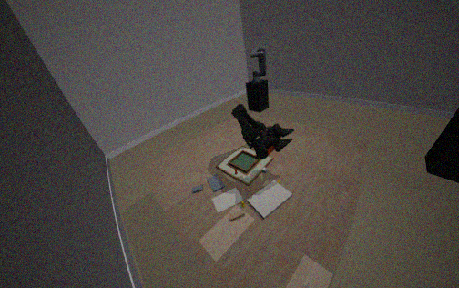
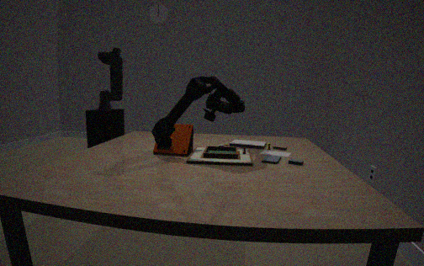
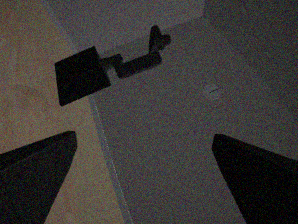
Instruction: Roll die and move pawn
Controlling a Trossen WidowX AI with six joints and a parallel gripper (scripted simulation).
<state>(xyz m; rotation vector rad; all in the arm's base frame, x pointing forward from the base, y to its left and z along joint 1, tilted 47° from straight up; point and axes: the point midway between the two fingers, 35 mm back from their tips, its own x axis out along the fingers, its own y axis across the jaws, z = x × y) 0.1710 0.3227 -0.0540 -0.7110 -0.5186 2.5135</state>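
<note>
Now: the white die 24 cm below my gripper tip, 11 cm to the right of it and 11 cm ahead of it. Also, from my gripper tip: green dice tray: 26 cm to the right, 24 cm below, 13 cm ahead; then red pawn: 24 cm ahead, 23 cm to the right, 22 cm below.
</note>
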